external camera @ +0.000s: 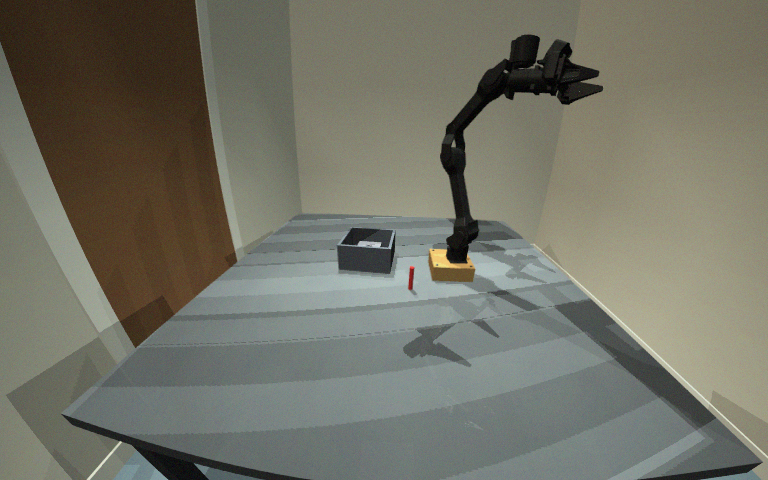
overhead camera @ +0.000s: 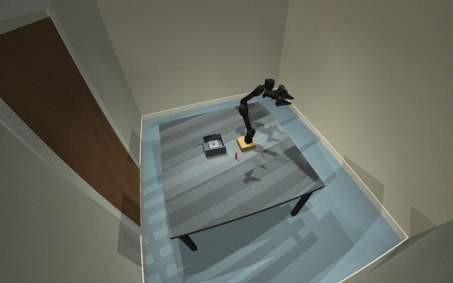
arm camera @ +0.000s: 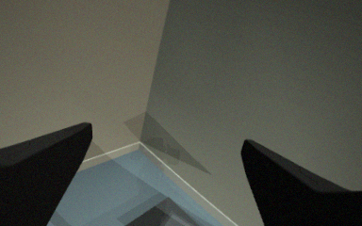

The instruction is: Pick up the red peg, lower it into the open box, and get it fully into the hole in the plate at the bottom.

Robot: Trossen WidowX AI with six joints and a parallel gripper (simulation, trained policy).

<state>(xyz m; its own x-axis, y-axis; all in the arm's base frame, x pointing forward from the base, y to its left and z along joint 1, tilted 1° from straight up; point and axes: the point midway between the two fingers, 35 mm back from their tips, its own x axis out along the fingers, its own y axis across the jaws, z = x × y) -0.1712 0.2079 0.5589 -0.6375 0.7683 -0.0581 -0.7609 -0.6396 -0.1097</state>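
Now: gripper tip 38 cm short of the red peg, 13 cm to the left of it and 57 cm above it. Round my gripper tip: dark grey box (52 cm ahead, 33 cm to the right, 58 cm below); then plate (52 cm ahead, 33 cm to the right, 56 cm below).
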